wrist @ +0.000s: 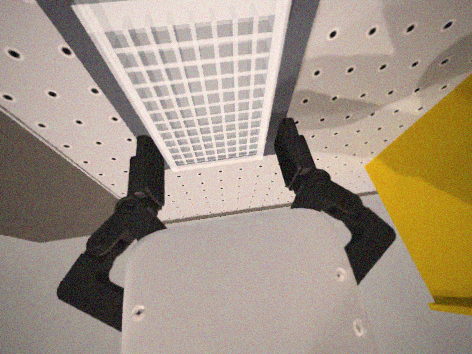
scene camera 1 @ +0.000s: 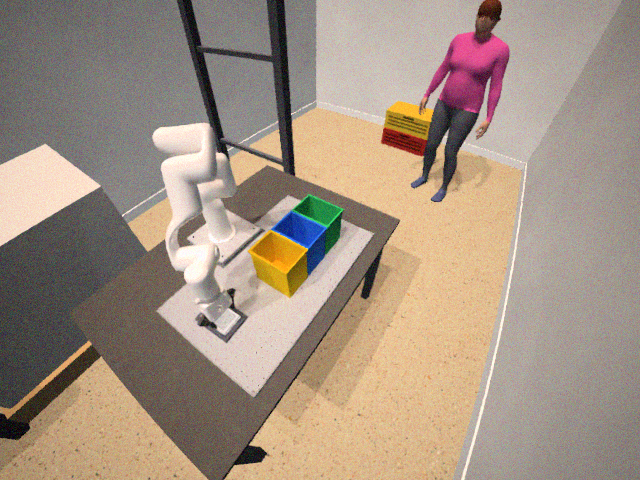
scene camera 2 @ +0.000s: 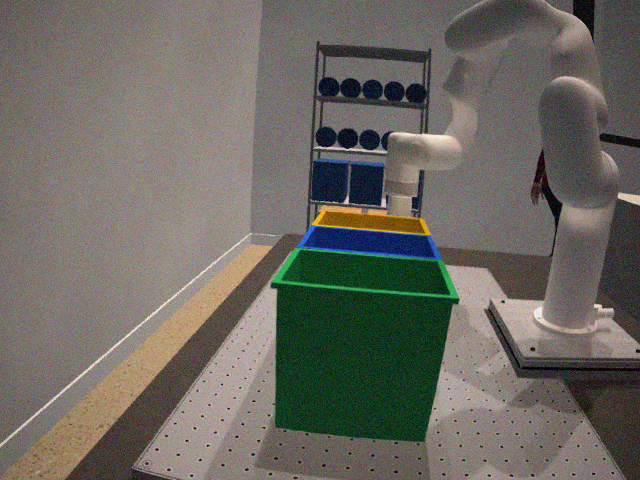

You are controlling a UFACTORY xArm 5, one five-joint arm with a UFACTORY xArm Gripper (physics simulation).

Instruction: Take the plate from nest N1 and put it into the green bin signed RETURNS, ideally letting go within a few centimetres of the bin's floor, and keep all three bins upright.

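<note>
The white gridded plate (scene camera 1: 227, 321) (wrist: 200, 75) lies in a dark grey nest frame (wrist: 295, 50) on the perforated board; the label N1 does not show. My gripper (scene camera 1: 219, 311) (wrist: 218, 139) is open and empty, pointing down. In the wrist view its black fingers stand on either side of the plate's near end, apart from its edges; their exact height is hard to tell. The green bin (scene camera 1: 333, 235) (scene camera 2: 361, 361) stands upright at the far end of the bin row; its RETURNS sign does not show. The gripper is hidden behind the bins in scene camera 2.
The blue bin (scene camera 1: 316, 254) (scene camera 2: 369, 242) and yellow bin (scene camera 1: 281, 271) (scene camera 2: 372, 222) (wrist: 440, 210) stand upright in line with the green one, the yellow nearest the nest. The perforated board (scene camera 1: 268, 341) (scene camera 2: 222, 413) lies under them. A person (scene camera 1: 460, 87) stands beyond the table.
</note>
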